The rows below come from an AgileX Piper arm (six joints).
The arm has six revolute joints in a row. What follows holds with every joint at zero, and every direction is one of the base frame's. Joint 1 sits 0.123 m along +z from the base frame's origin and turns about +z. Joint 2 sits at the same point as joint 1 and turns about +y. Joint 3 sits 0.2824 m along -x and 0.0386 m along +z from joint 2 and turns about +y. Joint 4 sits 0.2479 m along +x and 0.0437 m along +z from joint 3 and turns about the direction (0.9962, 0, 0.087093). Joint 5 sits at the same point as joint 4 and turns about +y. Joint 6 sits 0.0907 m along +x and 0.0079 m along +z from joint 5 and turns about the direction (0.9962, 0, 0.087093). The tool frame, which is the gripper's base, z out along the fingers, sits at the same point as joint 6; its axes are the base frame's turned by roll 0, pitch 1.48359 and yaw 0 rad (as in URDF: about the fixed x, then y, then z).
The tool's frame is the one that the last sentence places.
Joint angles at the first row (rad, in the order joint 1, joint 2, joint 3, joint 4, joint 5, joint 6):
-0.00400, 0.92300, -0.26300, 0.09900, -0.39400, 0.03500
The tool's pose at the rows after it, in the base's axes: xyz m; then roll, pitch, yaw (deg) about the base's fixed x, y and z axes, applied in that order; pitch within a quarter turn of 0, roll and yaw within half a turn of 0:
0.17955 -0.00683 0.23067 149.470 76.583 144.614
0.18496 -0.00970 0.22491 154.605 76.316 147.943
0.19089 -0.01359 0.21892 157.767 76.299 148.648
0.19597 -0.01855 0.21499 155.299 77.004 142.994
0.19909 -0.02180 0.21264 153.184 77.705 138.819
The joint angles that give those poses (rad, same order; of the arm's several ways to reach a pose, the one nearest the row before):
-0.00405, 0.98199, -0.26301, 0.15987, -0.43497, -0.01090
-0.00396, 1.02999, -0.26297, 0.21804, -0.47302, -0.06903
-0.00403, 1.08502, -0.26300, 0.28293, -0.52900, -0.12194
-0.00396, 1.13500, -0.26302, 0.35106, -0.60399, -0.15505
-0.00399, 1.16797, -0.26300, 0.38703, -0.65798, -0.16803

